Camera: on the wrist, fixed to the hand. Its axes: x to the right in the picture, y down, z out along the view.
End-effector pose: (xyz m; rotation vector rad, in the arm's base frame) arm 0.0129 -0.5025 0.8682 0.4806 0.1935 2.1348
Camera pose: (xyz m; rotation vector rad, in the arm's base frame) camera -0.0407 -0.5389 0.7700 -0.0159 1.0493 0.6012
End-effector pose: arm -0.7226 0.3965 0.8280 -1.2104 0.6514 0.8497
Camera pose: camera -0.7629 0.2878 0.8082 -1.0188 0.1463 -0.8880
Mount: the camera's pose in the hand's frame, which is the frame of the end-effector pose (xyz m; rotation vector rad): -0.0285 0.0307 -0.1099 0.5462 0.5019 -1.5410
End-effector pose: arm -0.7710 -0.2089 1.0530 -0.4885 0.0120 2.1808
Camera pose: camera -0.7419 -0.2695 0.9565 -0.4524 0.3645 0.4773
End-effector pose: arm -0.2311 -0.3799 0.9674 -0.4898 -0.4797 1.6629
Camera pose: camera -0.1897 -0.4083 0.8610 -0.0165 0.0606 0.1101
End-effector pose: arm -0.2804 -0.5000 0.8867 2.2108 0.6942 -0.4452
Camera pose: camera -0.2740 -0.4439 0.9899 -1.4867 -2.3429 0.7155
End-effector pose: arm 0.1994 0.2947 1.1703 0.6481 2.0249 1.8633
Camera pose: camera 0.1704 0.1879 1.2100 -1.1456 2.1135 0.5227
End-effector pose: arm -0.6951 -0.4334 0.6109 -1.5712 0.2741 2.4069
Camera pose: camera -0.5982 -0.4978 0.5937 -1.2451 -0.1699 0.6852
